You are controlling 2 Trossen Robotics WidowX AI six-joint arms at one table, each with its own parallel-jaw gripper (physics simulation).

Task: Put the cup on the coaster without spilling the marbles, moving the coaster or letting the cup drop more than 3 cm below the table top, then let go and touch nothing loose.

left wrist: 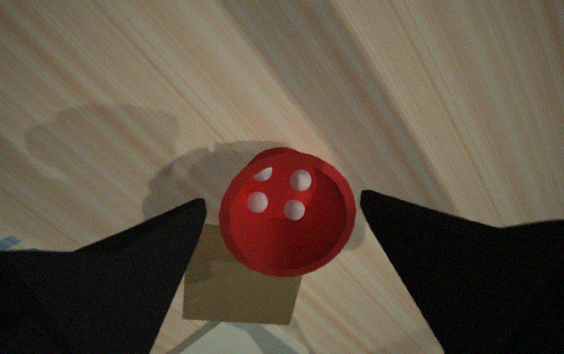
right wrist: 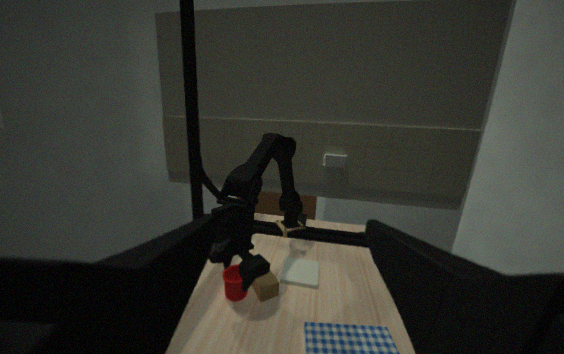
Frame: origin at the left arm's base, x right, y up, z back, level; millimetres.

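Seen in the pictures: left gripper, fingertip midpoint: (left wrist: pixel 283 201) (right wrist: pixel 235 279); right gripper, fingertip midpoint: (right wrist: pixel 291 225); left arm's base, link origin: (right wrist: pixel 290 224).
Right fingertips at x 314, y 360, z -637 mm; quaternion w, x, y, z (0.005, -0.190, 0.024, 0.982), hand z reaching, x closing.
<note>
Pixels of each thing's top centre, then the offset from my right fingertips to it.
- red cup, top centre: (left wrist: pixel 289 221) (right wrist: pixel 236 273) dz +369, dx -35, dy -325 mm
- table with several pale marbles, top centre: (left wrist: pixel 295 214) dz +384, dx -49, dy -366 mm
- brown block, top centre: (left wrist: pixel 242 294) (right wrist: pixel 263 275) dz +360, dx -107, dy -346 mm
- blue-and-white checked cloth, top centre: (right wrist: pixel 353 351) dz +123, dx -210, dy -364 mm
A red cup (left wrist: pixel 320 250) (right wrist: pixel 234 285) stands upright on the table with several pale marbles (left wrist: pixel 294 210) inside it. My left gripper (left wrist: pixel 283 201) is open, its fingertips on either side of the cup's rim in the left wrist view, with a gap on each side. In the right wrist view, one finger of the left gripper hangs in front of the cup's right side. A pale, flat square coaster (left wrist: pixel 240 340) (right wrist: pixel 301 272) lies on the table beyond a brown block. My right gripper is open and empty, looking along the table from afar.
The brown block (left wrist: pixel 242 295) (right wrist: pixel 266 287) stands close beside the cup, between it and the coaster. A blue-and-white checked cloth (right wrist: pixel 350 339) lies near the front in the right wrist view. A dark post (right wrist: pixel 190 100) rises at the left, and a dark rail (right wrist: pixel 340 237) crosses the table's far end.
</note>
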